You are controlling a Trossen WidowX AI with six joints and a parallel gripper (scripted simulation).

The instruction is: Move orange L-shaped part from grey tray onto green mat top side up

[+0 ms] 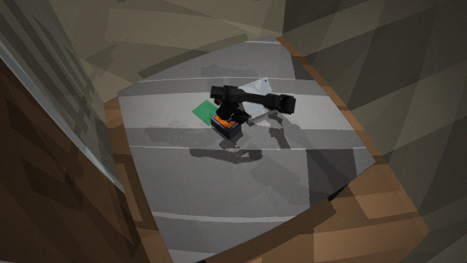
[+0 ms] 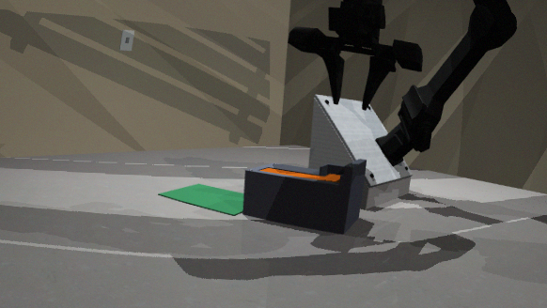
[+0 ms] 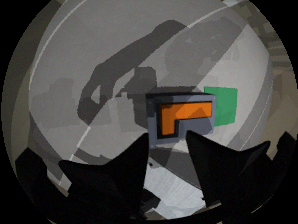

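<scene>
The orange part lies 110 mm below my gripper tip, 50 mm to the right of it and 10 mm behind it. The rest, counted from my gripper tip: green mat (210 mm to the right, 180 mm below, 30 mm ahead).
</scene>
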